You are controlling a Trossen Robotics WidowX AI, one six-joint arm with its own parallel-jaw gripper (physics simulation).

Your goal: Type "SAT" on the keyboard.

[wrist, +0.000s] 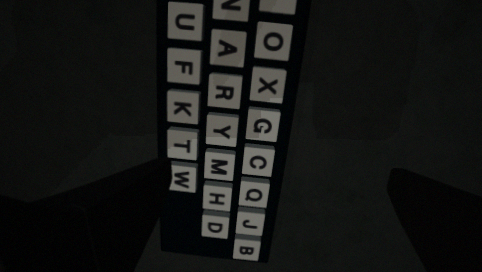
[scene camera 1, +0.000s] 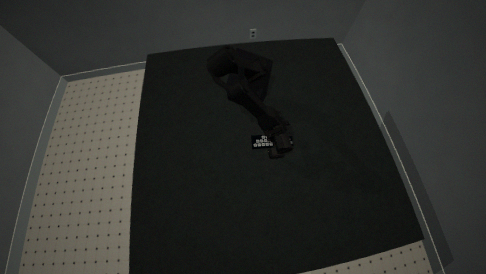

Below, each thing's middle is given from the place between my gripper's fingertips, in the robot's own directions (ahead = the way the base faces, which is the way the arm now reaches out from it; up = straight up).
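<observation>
Black keyboard (wrist: 181, 218): 20 mm behind my hand, 30 mm below it, 30 mm to the left of it.
</observation>
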